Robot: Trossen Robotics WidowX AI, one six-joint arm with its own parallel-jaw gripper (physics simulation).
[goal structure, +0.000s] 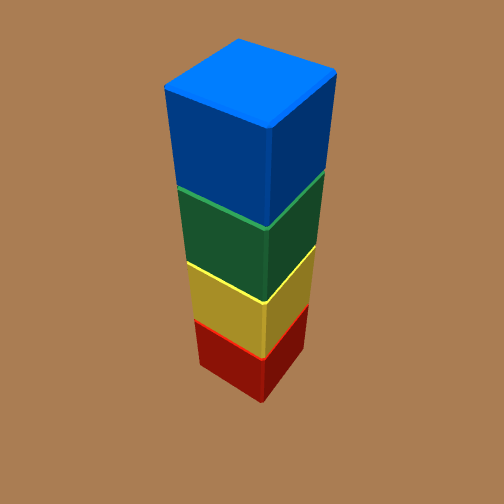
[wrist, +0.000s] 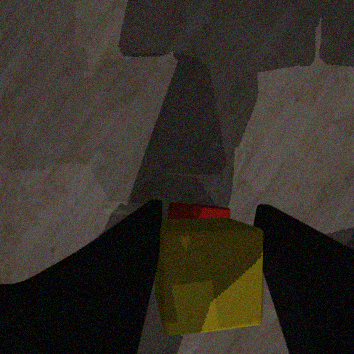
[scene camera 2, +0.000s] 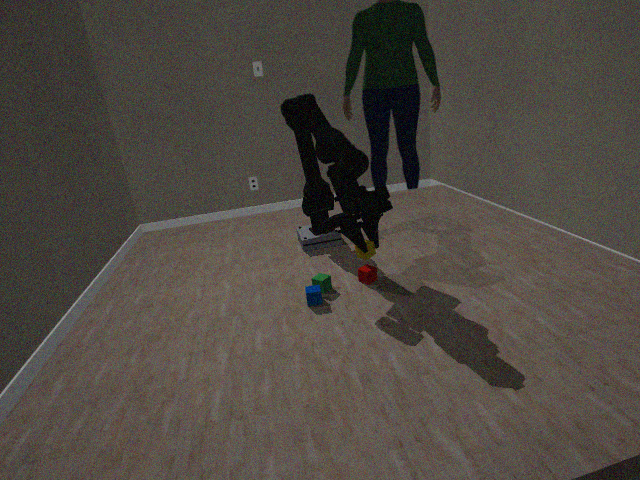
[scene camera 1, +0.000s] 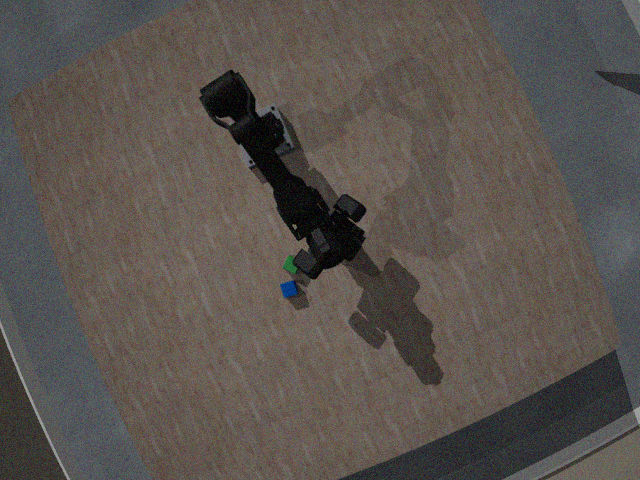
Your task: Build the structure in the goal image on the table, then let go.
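A yellow cube (scene camera 2: pixel 365 250) (wrist: pixel 210 277) is held between the fingers of my gripper (scene camera 2: pixel 370 249) (wrist: pixel 208 213), which is shut on it and above the table. A red cube (scene camera 2: pixel 367 274) (wrist: pixel 215 213) stands on the table; in the wrist view it is partly hidden behind the yellow cube. In scene camera 1 the arm hides both the red and the yellow cube. A green cube (scene camera 1: pixel 290 264) (scene camera 2: pixel 322 282) and a blue cube (scene camera 1: pixel 288 289) (scene camera 2: pixel 313 295) stand close to each other on the table, to the left of the red cube in scene camera 2.
The arm's pale base plate (scene camera 1: pixel 285 146) (scene camera 2: pixel 306 236) is on the wood-patterned table (scene camera 1: pixel 206 335) (scene camera 2: pixel 232 361). The arm casts a long dark shadow to the lower right in both scene views. A person in a green top (scene camera 2: pixel 390 46) stands at the back.
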